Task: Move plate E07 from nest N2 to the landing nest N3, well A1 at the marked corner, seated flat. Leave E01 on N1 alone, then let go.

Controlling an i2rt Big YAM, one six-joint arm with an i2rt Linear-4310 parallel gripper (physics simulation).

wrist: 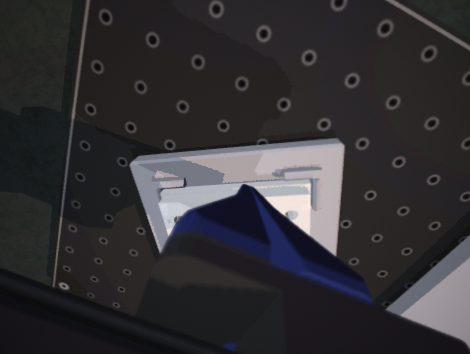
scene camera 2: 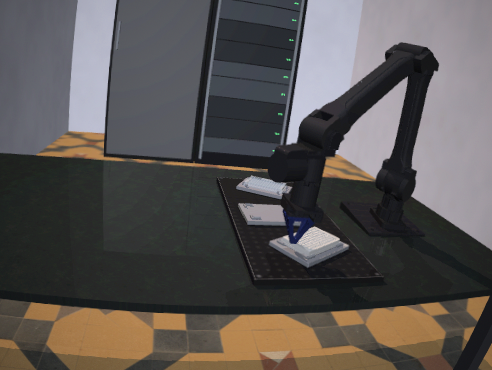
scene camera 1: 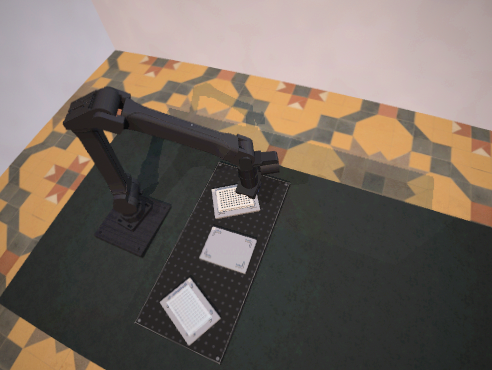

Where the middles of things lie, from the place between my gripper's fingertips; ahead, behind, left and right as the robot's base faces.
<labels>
The nest (scene camera 1: 224, 248) lies 20 mm ahead of my hand, 210 mm to the right of it and 20 mm below it.
</labels>
